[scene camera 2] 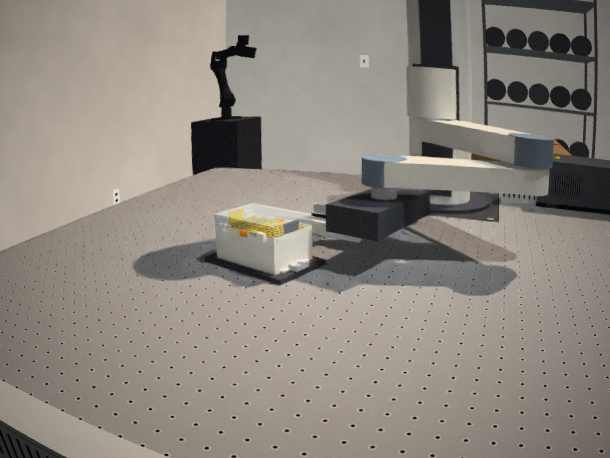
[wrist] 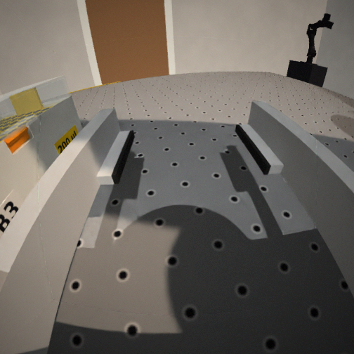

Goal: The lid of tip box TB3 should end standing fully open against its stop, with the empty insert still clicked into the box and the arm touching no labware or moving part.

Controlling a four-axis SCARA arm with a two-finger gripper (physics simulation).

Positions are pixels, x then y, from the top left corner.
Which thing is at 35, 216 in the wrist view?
My gripper.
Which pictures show my gripper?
Scene camera 2 and the wrist view: all of them.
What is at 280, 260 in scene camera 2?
A tip box TB3.
